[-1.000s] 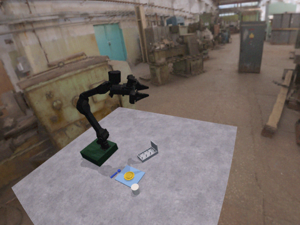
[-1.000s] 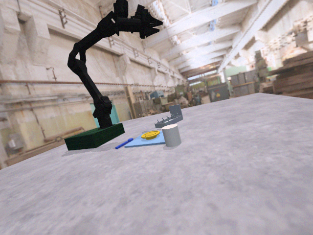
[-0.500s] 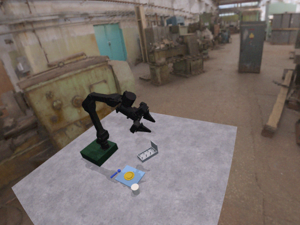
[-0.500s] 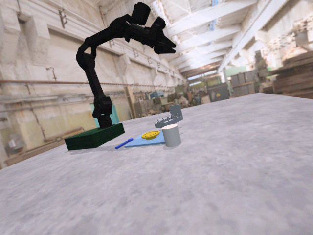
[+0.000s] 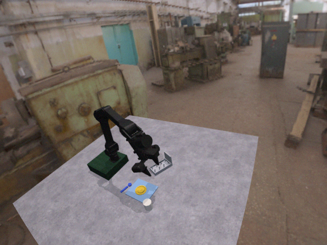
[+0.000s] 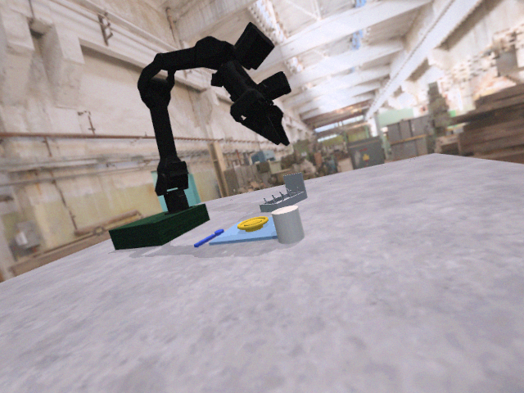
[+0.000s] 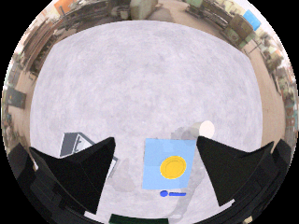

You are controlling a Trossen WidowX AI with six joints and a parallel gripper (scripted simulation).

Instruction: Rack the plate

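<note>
The plate lies 14 cm below my gripper tip, 8 cm behind it and 7 cm to the right of it. Round my gripper tip: grey dish rack 14 cm to the left, 14 cm below, 10 cm behind; white cup 13 cm below, 12 cm to the right, 2 cm ahead; light blue mat 16 cm below, 8 cm behind, 6 cm to the right.
</note>
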